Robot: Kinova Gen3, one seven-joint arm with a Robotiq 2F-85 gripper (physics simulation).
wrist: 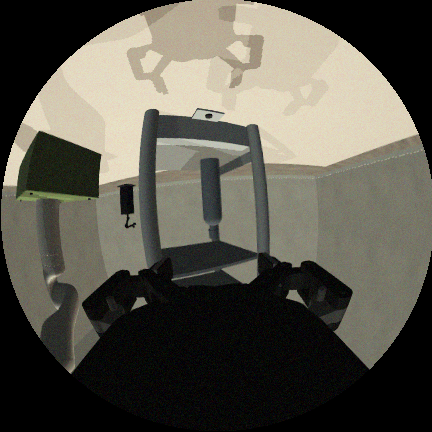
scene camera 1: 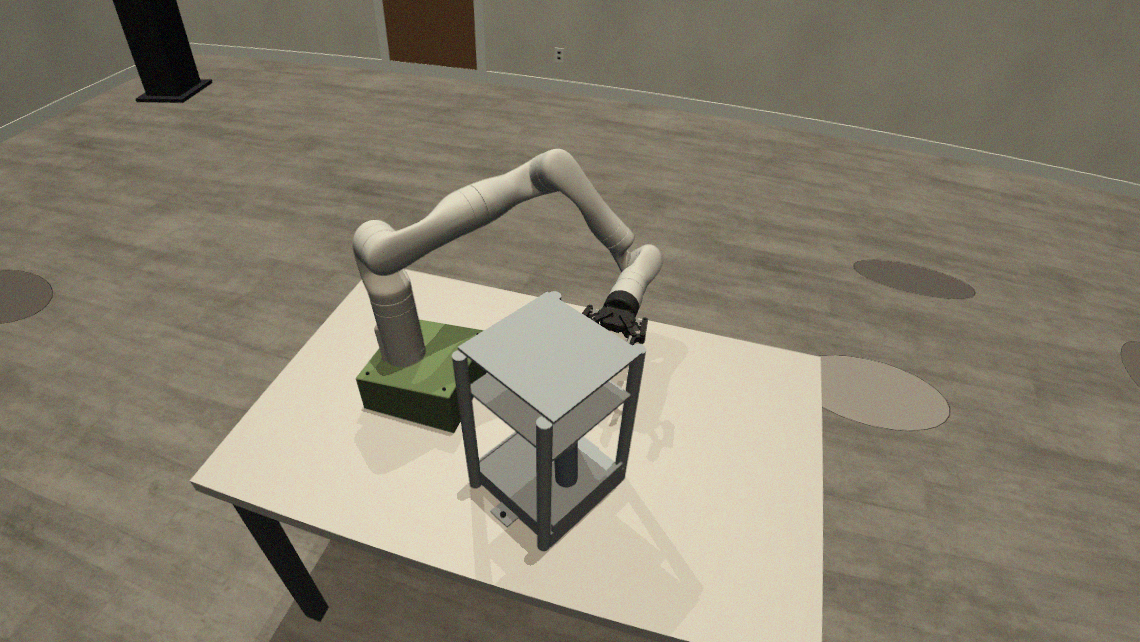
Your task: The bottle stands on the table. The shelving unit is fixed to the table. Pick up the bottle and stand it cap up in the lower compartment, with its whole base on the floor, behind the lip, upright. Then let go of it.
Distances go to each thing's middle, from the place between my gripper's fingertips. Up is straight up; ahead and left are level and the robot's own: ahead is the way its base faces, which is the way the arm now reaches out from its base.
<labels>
The grey shelving unit (scene camera 1: 549, 367) is 90 mm behind my hand, 190 mm to the right of it and 30 mm below it. The rest, counted from my hand: blue-grey bottle (scene camera 1: 566, 465) 50 mm behind, 220 mm to the right, 80 mm below.
</labels>
